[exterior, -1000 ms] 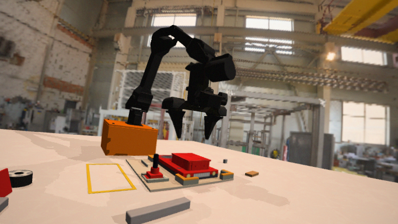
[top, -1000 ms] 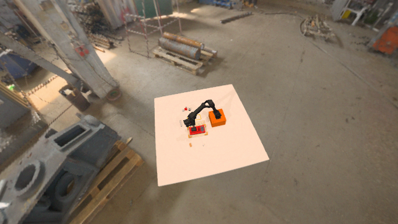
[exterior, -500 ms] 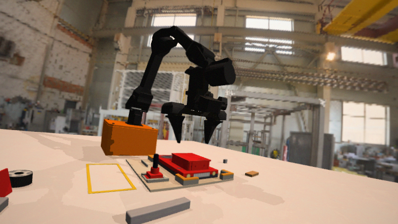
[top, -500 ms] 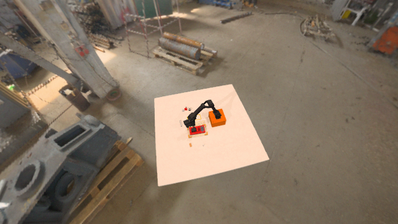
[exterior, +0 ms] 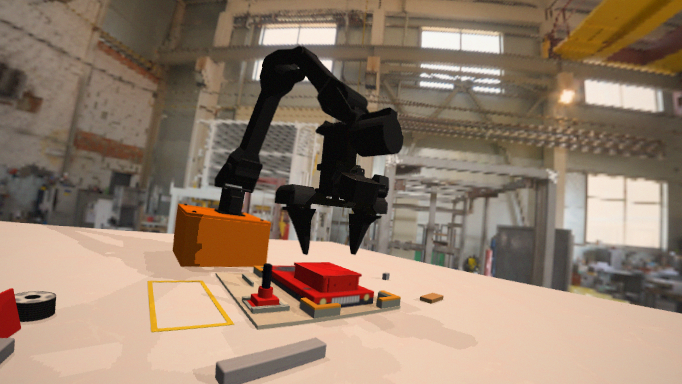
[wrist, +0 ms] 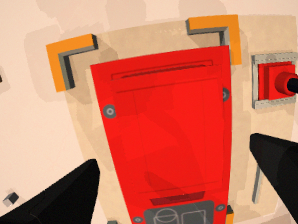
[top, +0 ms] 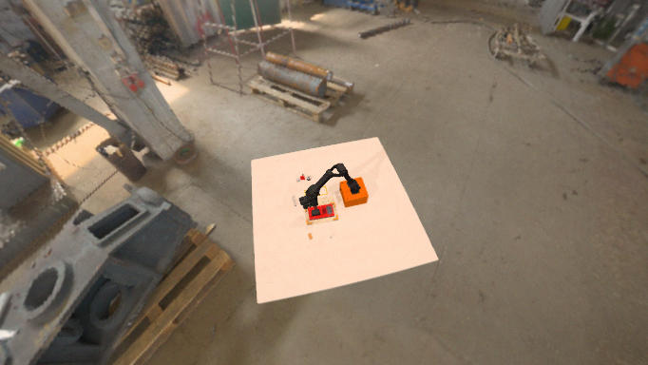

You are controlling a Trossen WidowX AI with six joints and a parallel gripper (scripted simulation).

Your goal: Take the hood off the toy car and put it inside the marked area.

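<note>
My gripper tip is 3 cm above the hood and 1 cm past it. From my gripper tip the other things lie so: black wheel 36 cm to the right, 6 cm below, 1 cm behind; then small block 18 cm to the left, 8 cm ahead, 7 cm below.
</note>
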